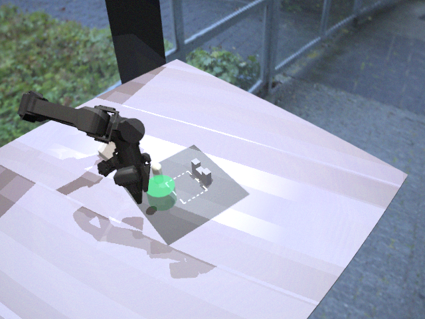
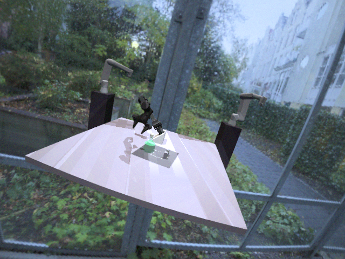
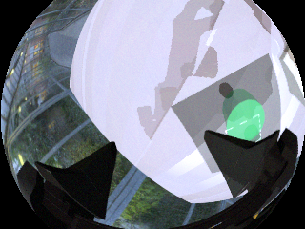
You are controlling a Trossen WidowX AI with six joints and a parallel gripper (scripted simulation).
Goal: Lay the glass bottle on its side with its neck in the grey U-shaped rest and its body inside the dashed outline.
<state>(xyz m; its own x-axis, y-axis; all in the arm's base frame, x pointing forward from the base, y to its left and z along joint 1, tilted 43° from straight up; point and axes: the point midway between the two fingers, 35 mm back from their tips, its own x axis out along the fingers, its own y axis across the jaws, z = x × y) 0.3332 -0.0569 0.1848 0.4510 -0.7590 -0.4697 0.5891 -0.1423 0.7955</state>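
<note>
The glass bottle lies 70 mm behind my gripper tip, 110 mm to the left of it and 70 mm below it. The rest, counted from my gripper tip: mat 50 mm behind, 190 mm to the left, 170 mm below.
</note>
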